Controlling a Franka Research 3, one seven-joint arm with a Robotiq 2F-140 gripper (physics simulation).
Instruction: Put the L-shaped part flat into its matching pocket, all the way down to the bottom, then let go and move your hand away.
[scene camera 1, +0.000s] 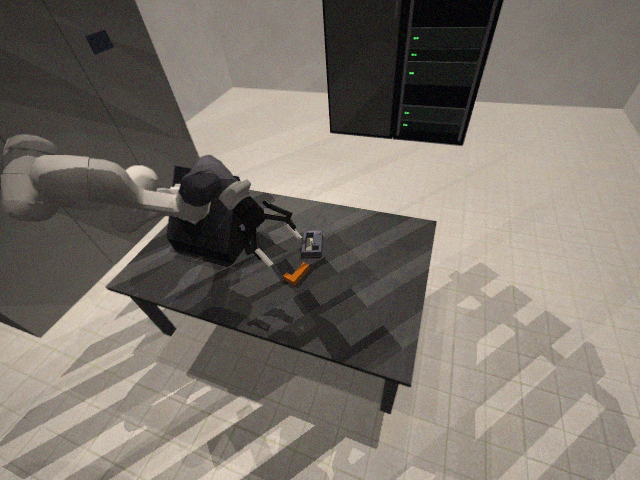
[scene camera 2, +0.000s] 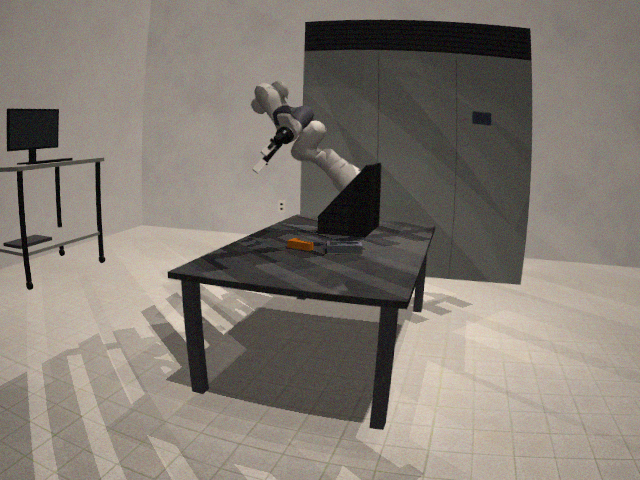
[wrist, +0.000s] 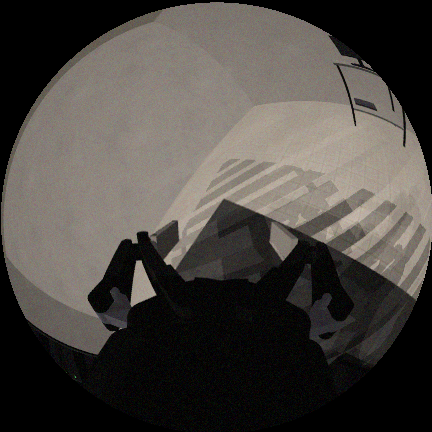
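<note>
The orange L-shaped part (scene camera 1: 296, 274) (scene camera 2: 299, 244) lies flat on the dark table. The grey-blue block with the pocket (scene camera 1: 317, 253) (scene camera 2: 344, 249) lies beside it, apart from it; its recess faces up in the scene camera 1 view. My gripper (scene camera 1: 282, 248) (scene camera 2: 260, 159) (wrist: 224, 231) is open and empty, high above the table. The part and the block do not show in the wrist view.
The table (scene camera 1: 382, 248) (scene camera 2: 289, 281) (wrist: 225, 220) bears the arm's black wedge mount (scene camera 1: 201, 242) (scene camera 2: 356, 206). A tall black server rack (scene camera 1: 361, 67) stands on the floor behind the table. A stand with a monitor (scene camera 2: 32, 129) is at the left in the scene camera 2 view.
</note>
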